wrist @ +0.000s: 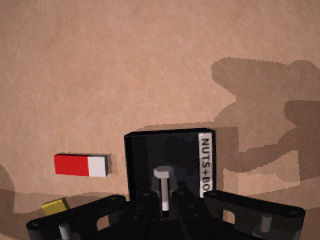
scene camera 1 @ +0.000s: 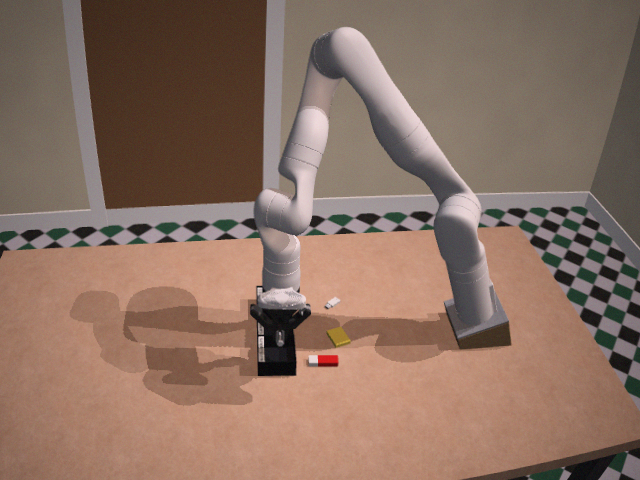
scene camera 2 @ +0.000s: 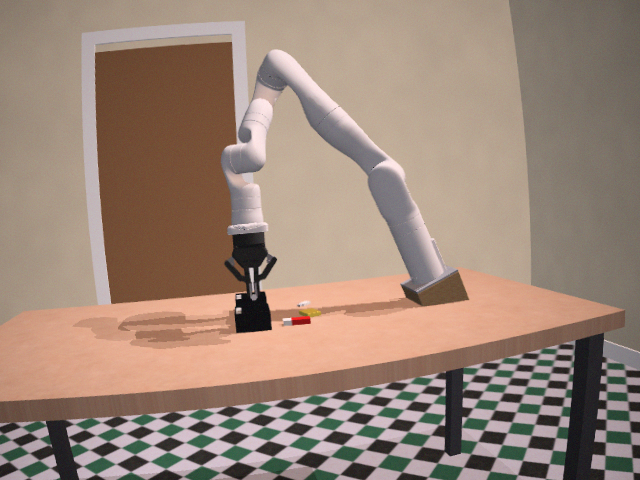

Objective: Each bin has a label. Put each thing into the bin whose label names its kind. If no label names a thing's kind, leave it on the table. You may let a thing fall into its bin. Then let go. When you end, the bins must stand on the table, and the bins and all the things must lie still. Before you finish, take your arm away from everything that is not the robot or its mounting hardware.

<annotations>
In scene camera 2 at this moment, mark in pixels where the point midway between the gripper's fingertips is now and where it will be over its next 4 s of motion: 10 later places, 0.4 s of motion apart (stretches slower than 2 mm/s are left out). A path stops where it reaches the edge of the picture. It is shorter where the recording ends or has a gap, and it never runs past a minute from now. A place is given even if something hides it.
My gripper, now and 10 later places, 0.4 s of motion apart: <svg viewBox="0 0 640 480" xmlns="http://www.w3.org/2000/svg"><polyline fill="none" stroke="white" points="253,298 254,303 254,312 256,317 256,315 256,310 255,299 254,297 254,282 252,262 250,246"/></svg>
</annotations>
